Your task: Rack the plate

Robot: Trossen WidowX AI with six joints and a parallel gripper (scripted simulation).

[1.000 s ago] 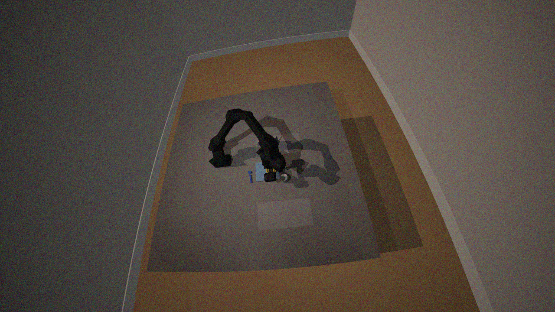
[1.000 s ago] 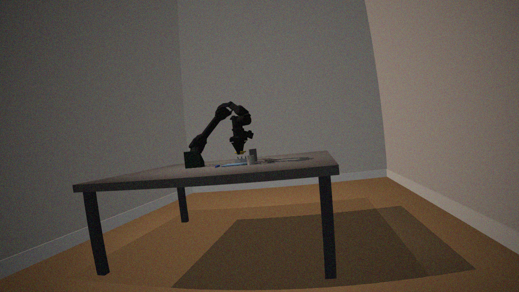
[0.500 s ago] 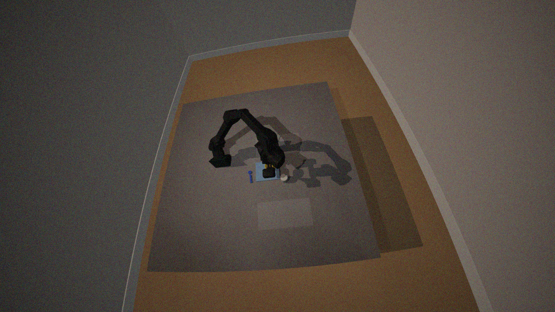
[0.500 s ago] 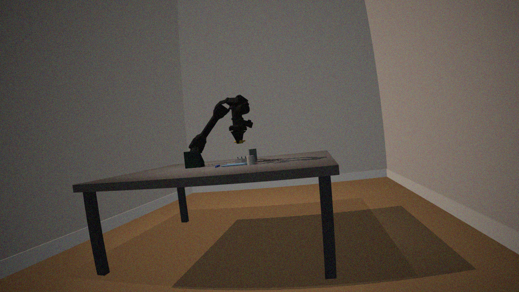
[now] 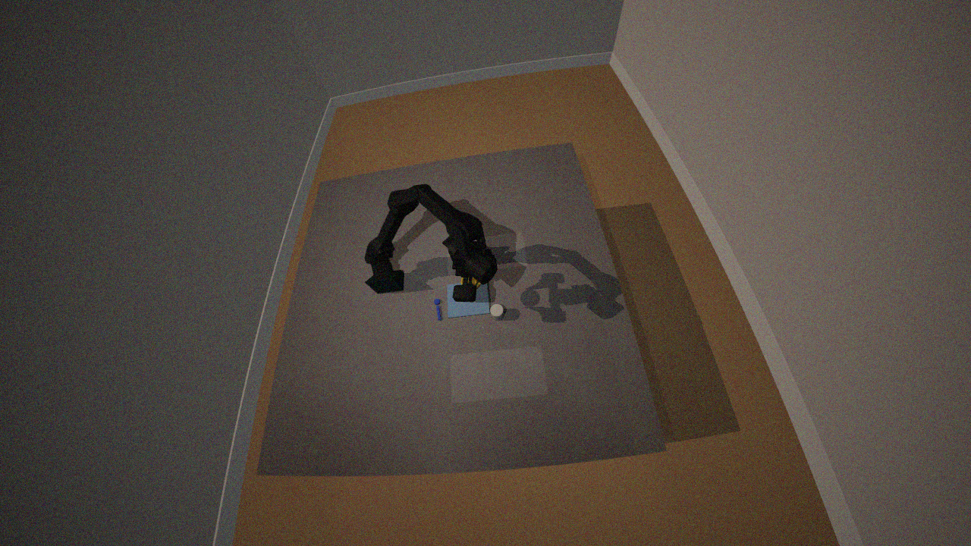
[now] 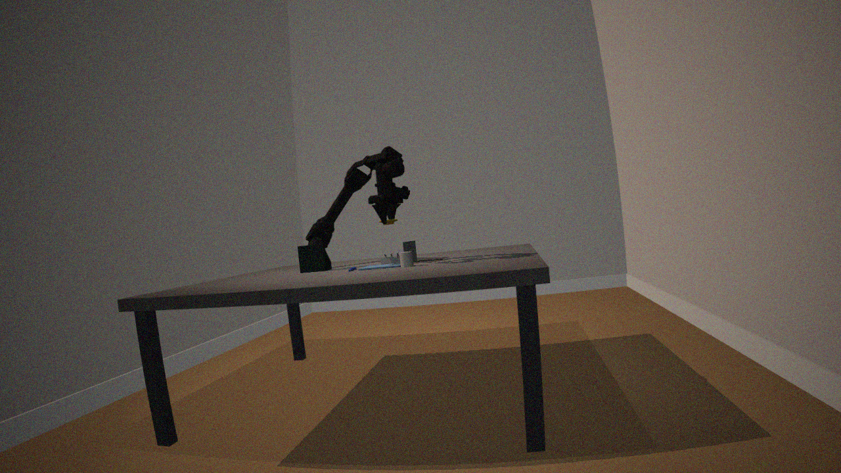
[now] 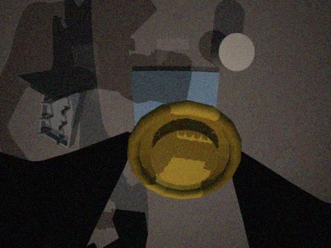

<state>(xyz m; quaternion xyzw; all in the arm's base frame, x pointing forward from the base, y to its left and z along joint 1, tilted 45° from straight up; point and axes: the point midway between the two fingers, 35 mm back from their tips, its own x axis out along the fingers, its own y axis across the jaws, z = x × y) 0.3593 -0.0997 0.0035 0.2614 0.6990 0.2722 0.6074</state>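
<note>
Now: gripper tip 50 mm past the grey dish rack, 210 mm to the right of it and 130 mm above it. From my gripper tip the other things lie so: white cup (70 mm ahead, 60 mm to the right, 130 mm below); then yellow plate (10 mm above); then light blue mat (40 mm behind, 150 mm below).
</note>
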